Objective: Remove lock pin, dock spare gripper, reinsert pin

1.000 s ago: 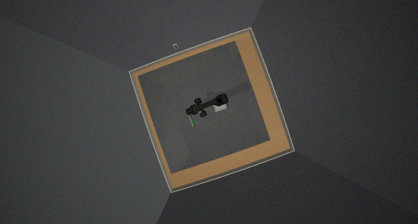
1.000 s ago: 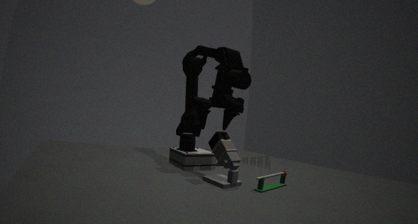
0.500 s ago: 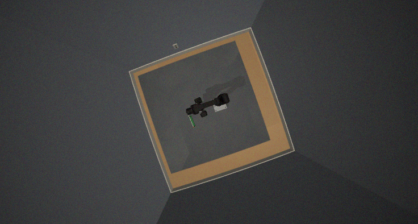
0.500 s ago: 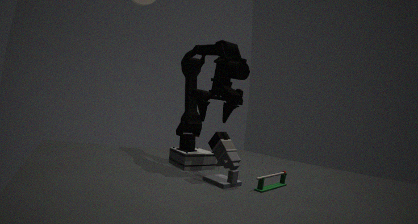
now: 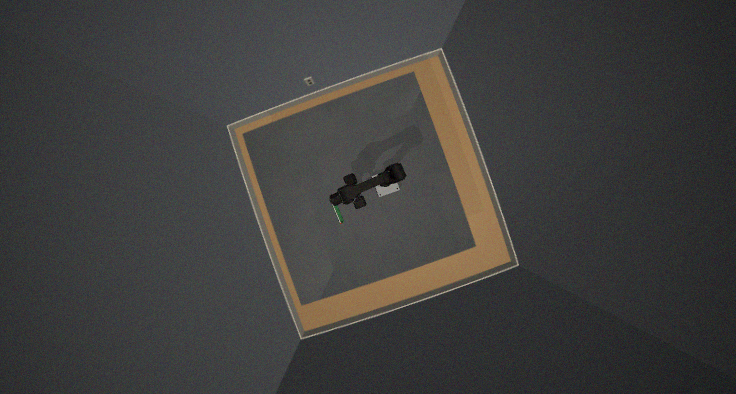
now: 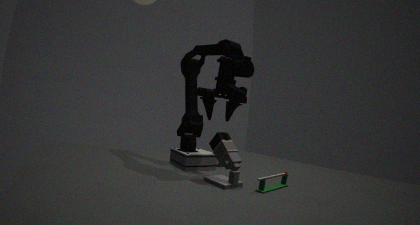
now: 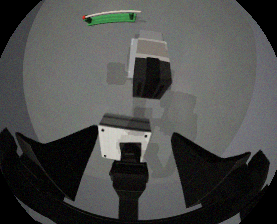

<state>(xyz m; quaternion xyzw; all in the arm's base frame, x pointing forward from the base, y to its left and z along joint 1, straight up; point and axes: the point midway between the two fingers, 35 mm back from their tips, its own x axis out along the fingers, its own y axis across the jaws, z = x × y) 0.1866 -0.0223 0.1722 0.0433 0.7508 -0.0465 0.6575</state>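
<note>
Now: gripper tip 210 mm short of the green pin cradle, 180 mm above it and 70 mm to the right of it. Also, from my gripper tip: spare gripper 90 mm below, 70 mm ahead, 20 mm to the right; then grey mount socket 150 mm below, 90 mm ahead, 20 mm to the right.
</note>
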